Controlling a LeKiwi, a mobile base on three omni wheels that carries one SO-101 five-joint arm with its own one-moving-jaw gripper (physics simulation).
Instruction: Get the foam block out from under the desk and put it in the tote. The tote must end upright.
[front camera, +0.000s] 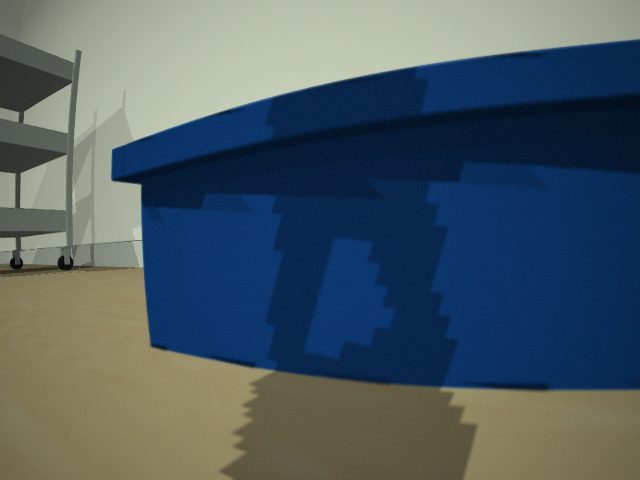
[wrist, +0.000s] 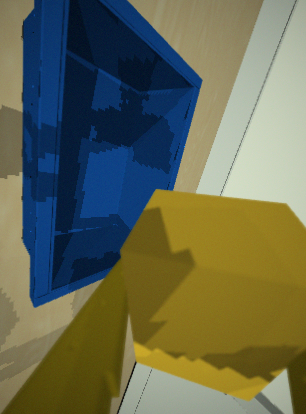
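Observation:
The yellow foam block is held between the two jaws of my gripper in the wrist view. The left jaw presses on its left side, and part of the other jaw shows at the lower right. The blue tote stands upright on the floor. Its long side fills much of the front camera view, and its right end is cut off. In the wrist view its open top and inside show, and the block covers its lower right part. I cannot tell whether the block is over the rim. The desk does not show.
A grey shelf cart on black wheels stands at the left, behind the tote. The wooden floor carries the arm's shadow, which also falls on the tote. A pale wall rises beyond the tote.

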